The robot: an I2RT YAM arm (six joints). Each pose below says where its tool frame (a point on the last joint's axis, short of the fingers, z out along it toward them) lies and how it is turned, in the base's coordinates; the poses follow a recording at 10 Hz.
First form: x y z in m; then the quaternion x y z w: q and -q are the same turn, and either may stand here.
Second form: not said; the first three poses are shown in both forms.
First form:
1: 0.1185 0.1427 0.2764 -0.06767 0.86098 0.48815 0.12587
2: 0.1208 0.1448 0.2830 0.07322 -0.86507 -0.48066 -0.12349
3: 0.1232 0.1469 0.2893 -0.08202 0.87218 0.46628 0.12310
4: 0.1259 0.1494 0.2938 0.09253 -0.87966 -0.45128 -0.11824
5: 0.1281 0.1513 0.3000 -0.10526 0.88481 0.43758 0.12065
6: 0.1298 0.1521 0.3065 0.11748 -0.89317 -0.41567 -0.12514
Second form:
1:
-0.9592 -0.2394 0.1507 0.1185
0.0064 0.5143 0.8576 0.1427
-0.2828 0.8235 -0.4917 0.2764
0 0 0 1

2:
-0.9588 -0.2454 0.1433 0.1208
-0.0080 0.5272 0.8497 0.1448
-0.2840 0.8135 -0.5074 0.2830
0 0 0 1

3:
-0.9562 -0.2579 0.1382 0.1232
-0.0283 0.5517 0.8336 0.1469
-0.2912 0.7932 -0.5349 0.2893
0 0 0 1

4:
-0.9549 -0.2695 0.1245 0.1259
-0.0561 0.5756 0.8158 0.1494
-0.2915 0.7721 -0.5647 0.2938
0 0 0 1

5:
-0.9487 -0.2919 0.1214 0.1281
-0.0807 0.5949 0.7997 0.1513
-0.3056 0.7490 -0.5879 0.3000
0 0 0 1

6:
-0.9411 -0.3139 0.1259 0.1298
-0.1058 0.6268 0.7719 0.1521
-0.3212 0.7131 -0.6231 0.3065
0 0 0 1

